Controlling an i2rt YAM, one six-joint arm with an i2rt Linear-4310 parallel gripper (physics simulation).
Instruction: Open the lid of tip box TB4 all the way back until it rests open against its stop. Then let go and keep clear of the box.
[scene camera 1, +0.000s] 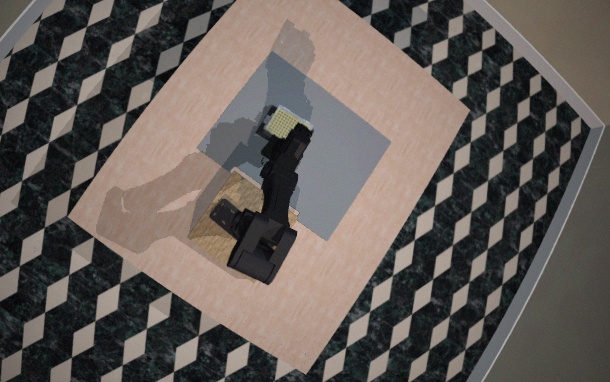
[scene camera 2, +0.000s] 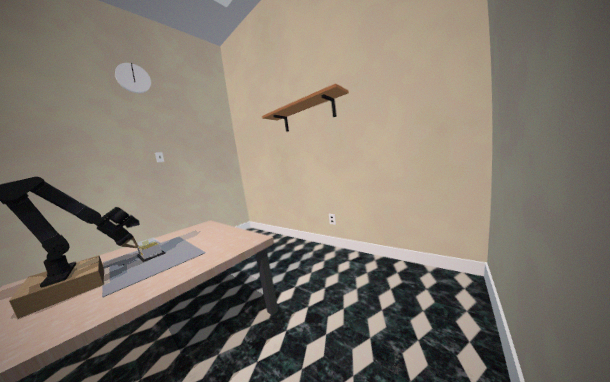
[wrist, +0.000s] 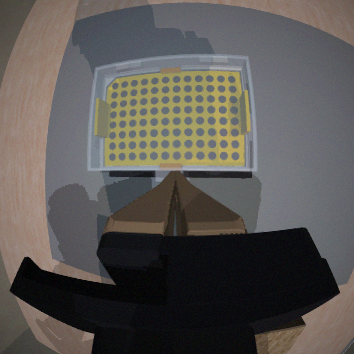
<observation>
A lid (scene camera 1: 283, 120): 124 cm from the lens.
</observation>
